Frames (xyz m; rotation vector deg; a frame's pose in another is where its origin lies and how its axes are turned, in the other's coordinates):
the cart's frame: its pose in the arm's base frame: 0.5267 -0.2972 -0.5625 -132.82 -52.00 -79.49
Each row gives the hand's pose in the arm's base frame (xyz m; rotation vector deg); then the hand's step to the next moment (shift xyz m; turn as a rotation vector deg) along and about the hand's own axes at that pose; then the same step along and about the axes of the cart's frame.
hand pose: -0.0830 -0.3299 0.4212 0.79 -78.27 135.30
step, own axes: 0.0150 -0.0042 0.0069 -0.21 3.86 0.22
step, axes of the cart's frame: 0.0047 -0.0090 -0.0137 -3.83 0.47 -0.32
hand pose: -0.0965 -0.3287 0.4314 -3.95 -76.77 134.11
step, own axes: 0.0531 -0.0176 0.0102 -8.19 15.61 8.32
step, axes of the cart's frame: 0.0178 -0.0422 -0.0337 -14.85 11.91 -4.20
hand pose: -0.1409 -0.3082 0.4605 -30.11 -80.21 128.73
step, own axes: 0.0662 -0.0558 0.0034 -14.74 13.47 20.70
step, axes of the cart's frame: 0.0444 -0.0699 -0.0255 -12.85 20.98 -14.90
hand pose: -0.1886 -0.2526 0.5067 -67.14 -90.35 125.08
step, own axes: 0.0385 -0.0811 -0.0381 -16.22 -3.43 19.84
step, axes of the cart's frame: 0.0646 -0.0728 0.0061 1.86 15.03 -20.96
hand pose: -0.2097 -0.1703 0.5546 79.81 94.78 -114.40
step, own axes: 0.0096 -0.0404 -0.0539 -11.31 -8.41 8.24
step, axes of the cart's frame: 0.0424 -0.0491 0.0204 7.26 4.89 -13.78
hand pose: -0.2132 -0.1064 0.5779 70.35 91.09 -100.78
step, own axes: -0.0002 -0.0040 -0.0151 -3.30 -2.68 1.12
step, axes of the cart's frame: 0.0090 -0.0104 0.0075 2.84 0.61 -3.30
